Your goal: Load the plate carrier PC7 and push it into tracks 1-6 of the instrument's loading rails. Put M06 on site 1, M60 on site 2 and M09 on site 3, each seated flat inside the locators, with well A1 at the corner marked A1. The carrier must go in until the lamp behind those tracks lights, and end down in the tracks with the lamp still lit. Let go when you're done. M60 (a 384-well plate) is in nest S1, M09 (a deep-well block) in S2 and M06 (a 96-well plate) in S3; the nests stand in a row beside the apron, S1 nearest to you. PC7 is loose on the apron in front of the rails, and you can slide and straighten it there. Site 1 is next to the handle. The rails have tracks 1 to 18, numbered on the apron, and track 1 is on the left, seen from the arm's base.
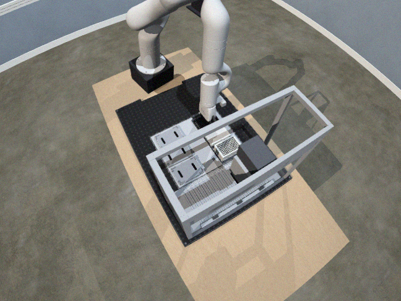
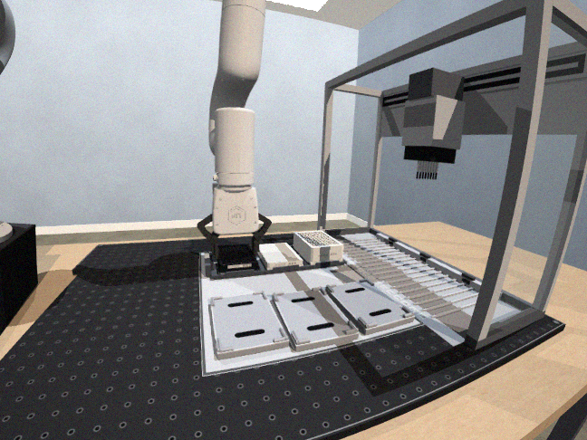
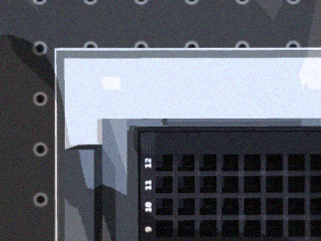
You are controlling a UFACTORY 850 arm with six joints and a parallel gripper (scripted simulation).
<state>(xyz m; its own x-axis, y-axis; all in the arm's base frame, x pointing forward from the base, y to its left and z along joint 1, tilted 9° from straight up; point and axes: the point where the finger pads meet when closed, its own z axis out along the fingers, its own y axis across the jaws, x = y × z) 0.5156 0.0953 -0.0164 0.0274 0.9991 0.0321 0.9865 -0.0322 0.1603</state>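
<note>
Right now my hand is 10 mm above the black 96-well plate M06. Also, from my hand: dark carrier PC7: 100 mm ahead, 20 mm below; nest S1: 230 mm to the right, 30 mm below, 20 mm behind; white 96-well plate: 210 mm ahead, 10 mm to the right.
</note>
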